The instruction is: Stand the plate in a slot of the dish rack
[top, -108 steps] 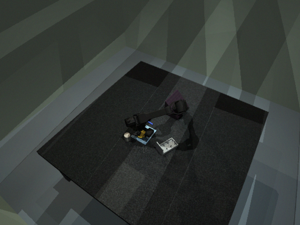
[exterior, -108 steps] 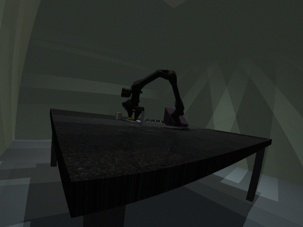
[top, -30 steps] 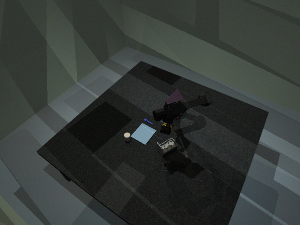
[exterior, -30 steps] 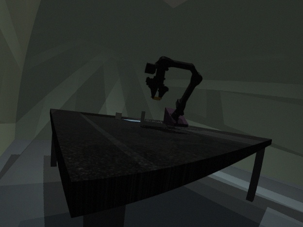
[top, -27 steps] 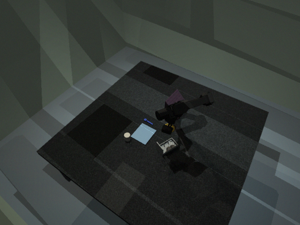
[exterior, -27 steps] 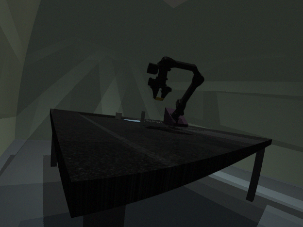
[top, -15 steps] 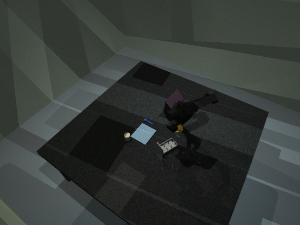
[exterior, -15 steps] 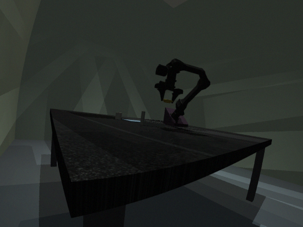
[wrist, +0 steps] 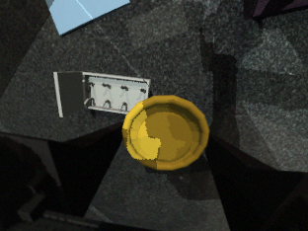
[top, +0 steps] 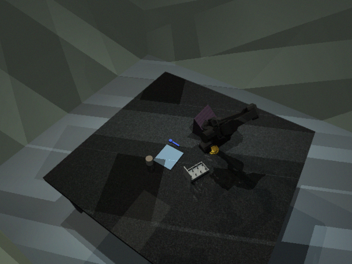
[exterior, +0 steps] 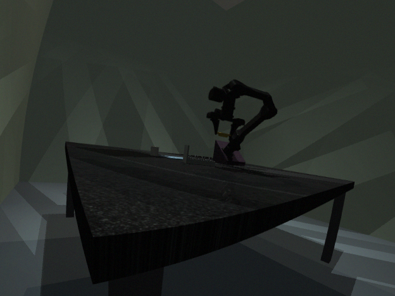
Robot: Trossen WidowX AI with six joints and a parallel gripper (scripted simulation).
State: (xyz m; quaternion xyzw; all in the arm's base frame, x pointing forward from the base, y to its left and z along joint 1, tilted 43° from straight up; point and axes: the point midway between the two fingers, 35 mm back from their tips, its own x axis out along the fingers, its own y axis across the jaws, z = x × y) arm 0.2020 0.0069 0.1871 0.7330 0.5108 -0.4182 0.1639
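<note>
Now: the white dish rack 12 cm below my gripper tip, 9 cm ahead of it and 5 cm to the right of it. Round my gripper tip: blue spoon 28 cm to the right, 14 cm below, 4 cm behind; light blue mat 25 cm to the right, 14 cm below, 7 cm ahead; yellow plate 1 cm above.
</note>
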